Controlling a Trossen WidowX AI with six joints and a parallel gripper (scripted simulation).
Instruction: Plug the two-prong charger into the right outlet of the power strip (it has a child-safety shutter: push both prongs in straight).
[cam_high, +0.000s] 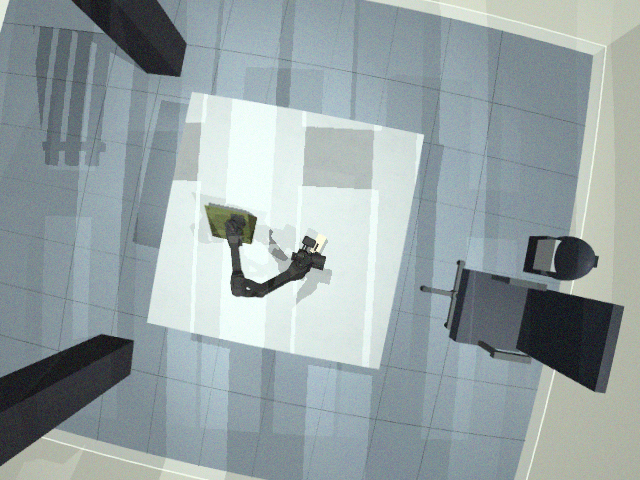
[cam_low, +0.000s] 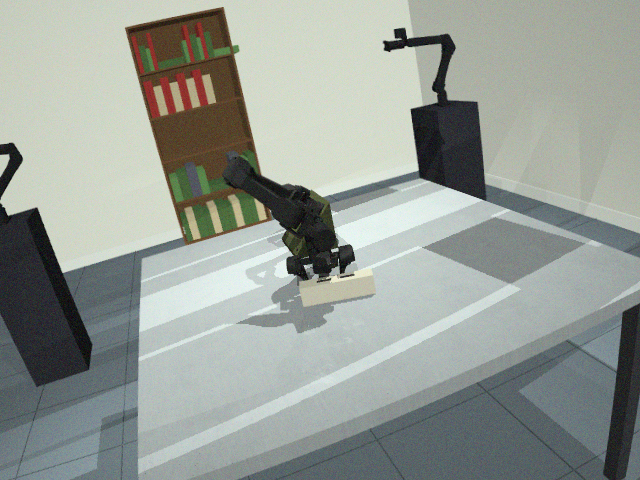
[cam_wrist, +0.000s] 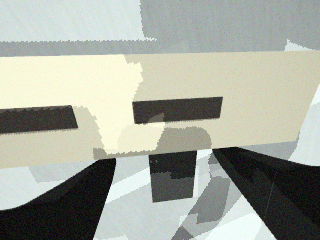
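My gripper tip is 2 cm short of the two-prong charger, 1 cm to the left of it and 1 cm below it.
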